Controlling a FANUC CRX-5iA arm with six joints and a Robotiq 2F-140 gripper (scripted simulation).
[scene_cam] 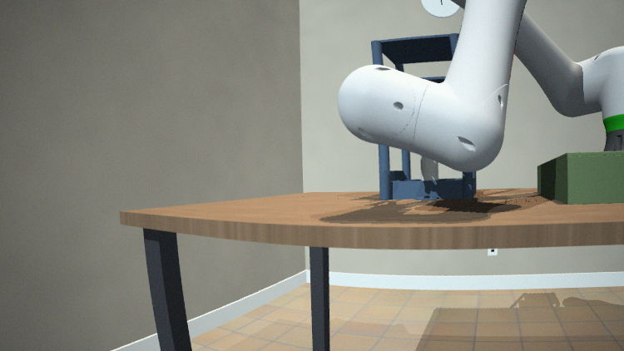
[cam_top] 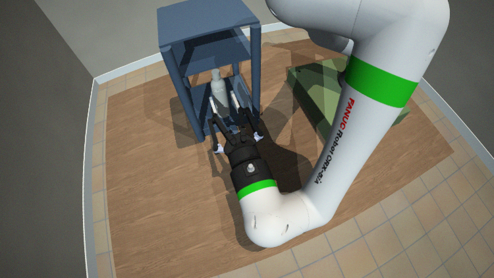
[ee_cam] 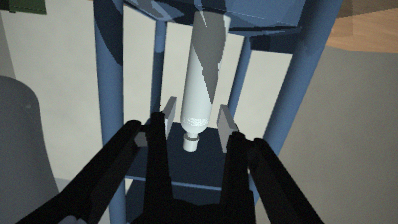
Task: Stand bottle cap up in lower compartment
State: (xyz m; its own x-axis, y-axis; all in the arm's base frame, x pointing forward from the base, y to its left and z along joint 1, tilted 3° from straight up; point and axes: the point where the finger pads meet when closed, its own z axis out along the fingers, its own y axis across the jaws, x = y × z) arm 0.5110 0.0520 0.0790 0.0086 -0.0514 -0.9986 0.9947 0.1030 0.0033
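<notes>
My gripper is now 1 cm short of the blue shelving unit, 12 cm to the left of it and 4 cm below it.
</notes>
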